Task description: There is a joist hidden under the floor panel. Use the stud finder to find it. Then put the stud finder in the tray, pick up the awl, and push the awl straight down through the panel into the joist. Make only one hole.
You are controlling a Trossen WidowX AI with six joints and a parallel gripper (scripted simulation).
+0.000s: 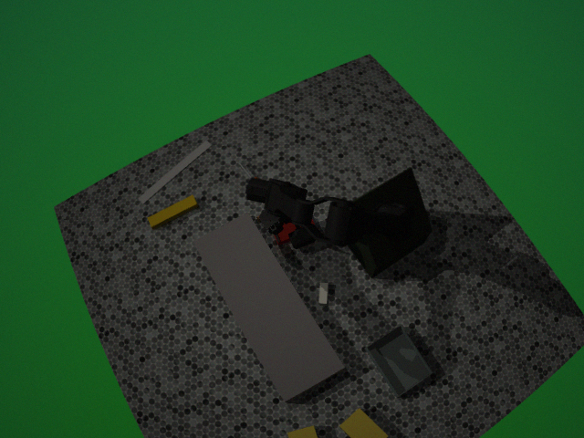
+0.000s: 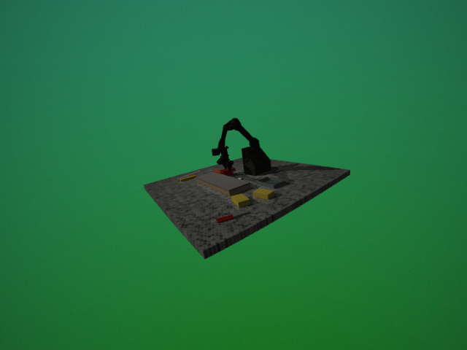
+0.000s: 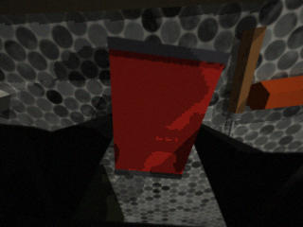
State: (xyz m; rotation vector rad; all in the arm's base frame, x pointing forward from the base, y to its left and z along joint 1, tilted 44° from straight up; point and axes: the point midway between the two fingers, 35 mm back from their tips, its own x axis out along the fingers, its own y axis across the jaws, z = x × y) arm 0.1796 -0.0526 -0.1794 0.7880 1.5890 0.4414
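My gripper tip is 100 mm to the left of the awl, 30 mm above it and 10 mm past it. Also, from my gripper tip: red stud finder 30 mm below, 20 mm ahead; then orange-handled tool 220 mm to the right, 20 mm below, 10 mm ahead; then small white block 200 mm to the left, 40 mm ahead, 30 mm below.
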